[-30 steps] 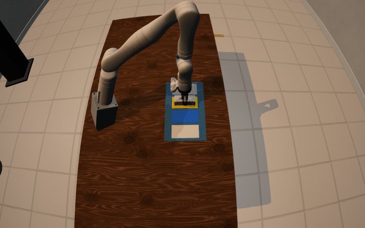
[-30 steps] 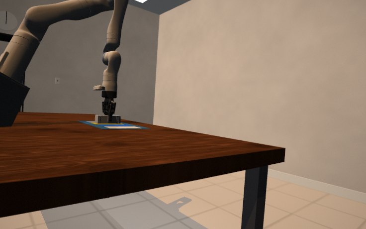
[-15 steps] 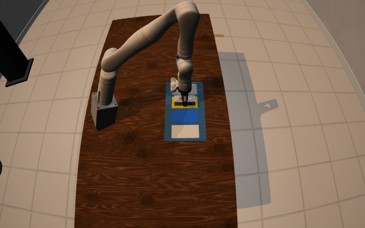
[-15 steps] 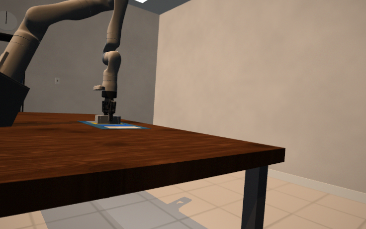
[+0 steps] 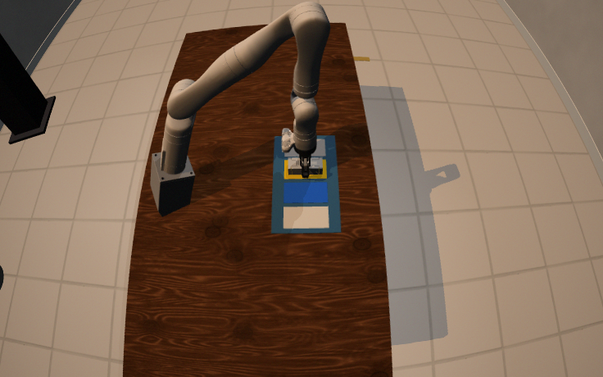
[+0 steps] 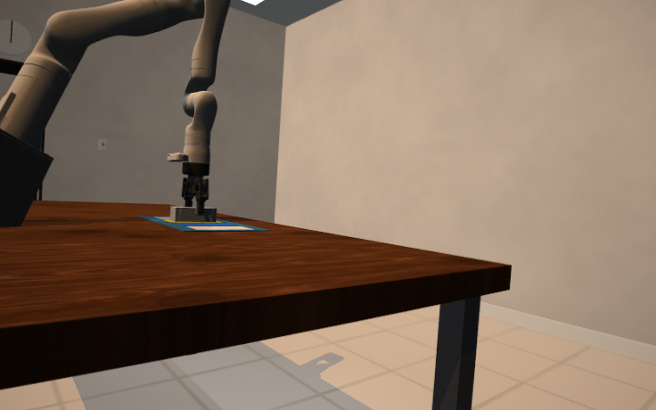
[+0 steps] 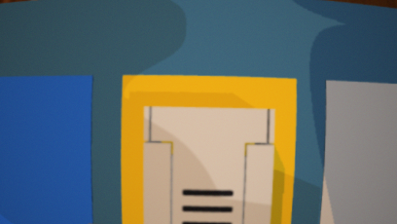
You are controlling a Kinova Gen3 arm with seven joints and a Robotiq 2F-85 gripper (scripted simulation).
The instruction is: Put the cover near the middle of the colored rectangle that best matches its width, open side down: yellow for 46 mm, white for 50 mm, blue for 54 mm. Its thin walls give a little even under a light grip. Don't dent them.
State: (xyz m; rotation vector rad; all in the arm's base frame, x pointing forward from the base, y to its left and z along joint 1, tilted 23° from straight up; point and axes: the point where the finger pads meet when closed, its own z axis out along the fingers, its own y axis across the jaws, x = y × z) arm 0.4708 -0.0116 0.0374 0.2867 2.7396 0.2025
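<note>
The cover is 1 cm below my hand. From my hand the other things lie so: mat 3 cm ahead, 5 cm to the right, 3 cm below.
</note>
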